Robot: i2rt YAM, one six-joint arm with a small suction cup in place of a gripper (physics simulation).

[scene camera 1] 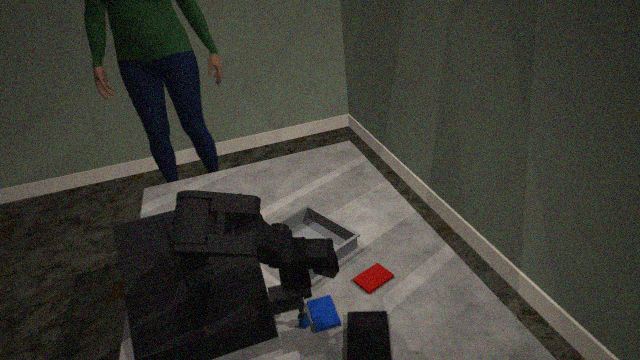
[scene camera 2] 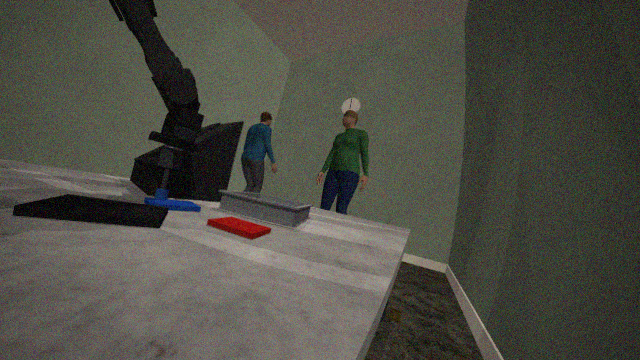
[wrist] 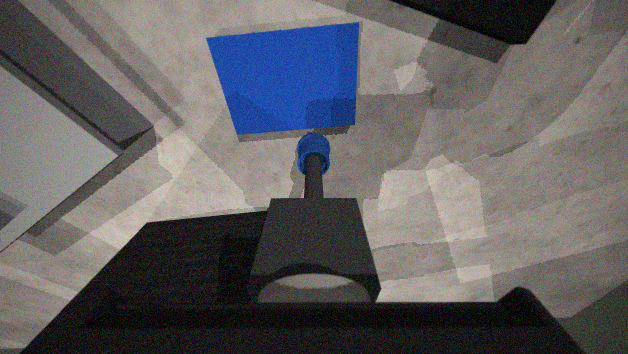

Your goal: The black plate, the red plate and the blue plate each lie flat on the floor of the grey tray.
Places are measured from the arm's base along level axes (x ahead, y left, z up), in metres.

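Pixels of known places: hand, tool point: (scene camera 1: 304,323) (scene camera 2: 160,200) (wrist: 313,148); arm's base, link origin: (scene camera 2: 196,135).
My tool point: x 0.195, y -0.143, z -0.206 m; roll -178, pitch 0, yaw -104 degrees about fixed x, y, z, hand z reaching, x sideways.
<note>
For each thing: its top centre in the pictures, then the offset to it from my tool point. Level surfaces: height alone.
- blue plate, top centre: (wrist: 289,86) (scene camera 2: 173,202) (scene camera 1: 323,311) 0.054 m ahead, 0.004 m left, 0.007 m up
- red plate, top centre: (scene camera 2: 240,224) (scene camera 1: 373,276) 0.225 m ahead, 0.047 m left, 0.006 m up
- black plate, top centre: (scene camera 2: 111,206) (scene camera 1: 368,335) 0.117 m ahead, 0.112 m right, 0.008 m up
- grey tray, top centre: (scene camera 1: 305,235) (scene camera 2: 273,198) 0.119 m ahead, 0.266 m left, 0.047 m up
- table, surface height: 0.003 m down
The blue plate (scene camera 1: 324,313) (scene camera 2: 182,205) (wrist: 290,80) lies flat on the table. The suction cup of my gripper (scene camera 1: 303,320) (scene camera 2: 161,193) (wrist: 313,153) is blue, points down and is low beside the near edge of the blue plate in the wrist view; it holds nothing. Any small gap between them is hard to judge. The red plate (scene camera 1: 373,278) (scene camera 2: 239,227) lies flat on the table outside the tray. The black plate (scene camera 1: 367,335) (scene camera 2: 92,212) (wrist: 490,15) lies on the table. The grey tray (scene camera 1: 348,246) (scene camera 2: 265,209) (wrist: 95,92) is partly hidden by the arm in scene camera 1.
The dark arm base (scene camera 1: 200,300) (scene camera 2: 215,165) stands at the table's side. The table (scene camera 1: 425,300) (scene camera 2: 225,300) has an edge at the right in scene camera 2. A person in green (scene camera 1: 150,30) (scene camera 2: 350,150) and one in blue (scene camera 2: 257,145) stand beyond it.
</note>
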